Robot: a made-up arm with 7 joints.
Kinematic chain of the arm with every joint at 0, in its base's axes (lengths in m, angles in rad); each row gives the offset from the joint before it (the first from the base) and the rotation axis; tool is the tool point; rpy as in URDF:
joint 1: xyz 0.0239 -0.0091 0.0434 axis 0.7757 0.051 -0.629
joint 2: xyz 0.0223 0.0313 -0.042 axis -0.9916 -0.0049 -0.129
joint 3: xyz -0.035 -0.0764 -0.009 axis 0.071 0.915 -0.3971
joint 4: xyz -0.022 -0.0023 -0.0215 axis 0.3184 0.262 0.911
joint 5: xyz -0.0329 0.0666 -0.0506 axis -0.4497 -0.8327 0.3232
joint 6: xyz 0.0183 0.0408 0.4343 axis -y
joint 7: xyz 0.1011 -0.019 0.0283 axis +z
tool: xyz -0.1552 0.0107 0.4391 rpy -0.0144 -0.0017 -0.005
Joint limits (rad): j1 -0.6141..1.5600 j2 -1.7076..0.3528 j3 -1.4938..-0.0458 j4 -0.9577..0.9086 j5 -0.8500..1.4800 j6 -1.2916..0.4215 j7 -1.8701..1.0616
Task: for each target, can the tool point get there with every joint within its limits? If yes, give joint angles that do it. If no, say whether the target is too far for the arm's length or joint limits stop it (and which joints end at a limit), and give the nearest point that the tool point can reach.
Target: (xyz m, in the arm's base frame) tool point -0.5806 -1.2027 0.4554
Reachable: no: too far | nearest point -0.4265 -0.9113 0.3449 | short by 0.348 m
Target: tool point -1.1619 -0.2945 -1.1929
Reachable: no: too far | nearest point -0.7117 -0.1900 -0.7667 | short by 0.629 m
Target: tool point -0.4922 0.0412 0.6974
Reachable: yes | joints 1.2983 -0.8387 -0.2460 -0.4147 1.1397 -0.6190 0.2605
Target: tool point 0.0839 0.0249 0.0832
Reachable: no: joint limits stop it (at a limit: joint 1, joint 2, joint 6, joint 7) | nearest point 0.2725 0.1130 0.4594 | short by 0.430 m
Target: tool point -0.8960 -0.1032 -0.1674
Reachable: yes | joints 0.3320 0.0046 -1.1007 0.4306 0.7900 -0.1773 -0.2587
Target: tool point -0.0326 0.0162 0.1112
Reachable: no: joint limits stop it (at a limit: joint 1, joint 4, joint 6, joint 7) | nearest point -0.1434 0.1026 0.5020 | short by 0.415 m
